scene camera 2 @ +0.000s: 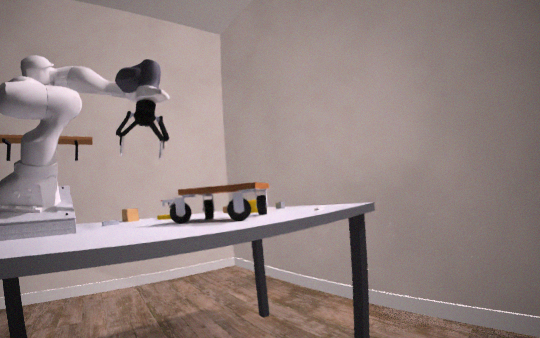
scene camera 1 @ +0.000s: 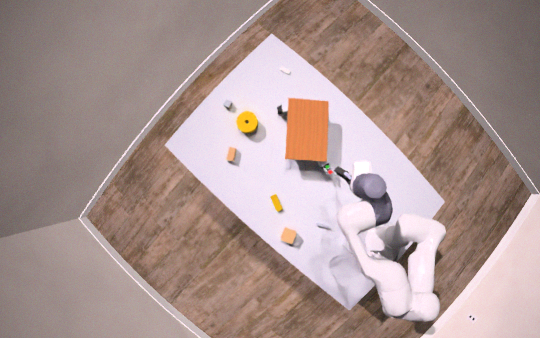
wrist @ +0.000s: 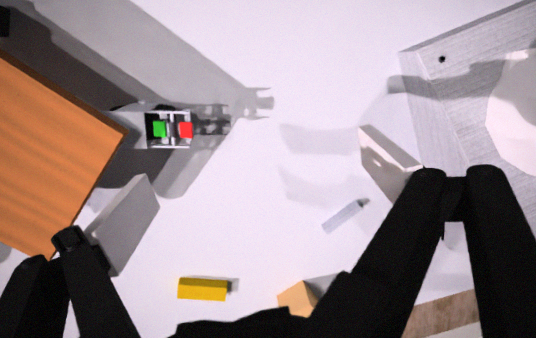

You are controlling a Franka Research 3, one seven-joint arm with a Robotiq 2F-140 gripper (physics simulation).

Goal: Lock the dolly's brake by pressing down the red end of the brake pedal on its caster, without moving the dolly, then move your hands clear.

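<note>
The dolly with an orange wooden deck stands upright on its casters on the white table. The brake pedal juts out at the caster beside the deck's corner nearest the arm. Its green end lies nearer the deck and its red end farther out. The pedal's tilt cannot be told. My gripper is wide open and empty, pointing down. It hangs well above the table, higher than the deck, on the pedal's side of the dolly.
A yellow cylinder stands beyond the dolly. A yellow block, a wooden cube and a thin grey bar lie on the table. The arm's metal base is at the right of the wrist view.
</note>
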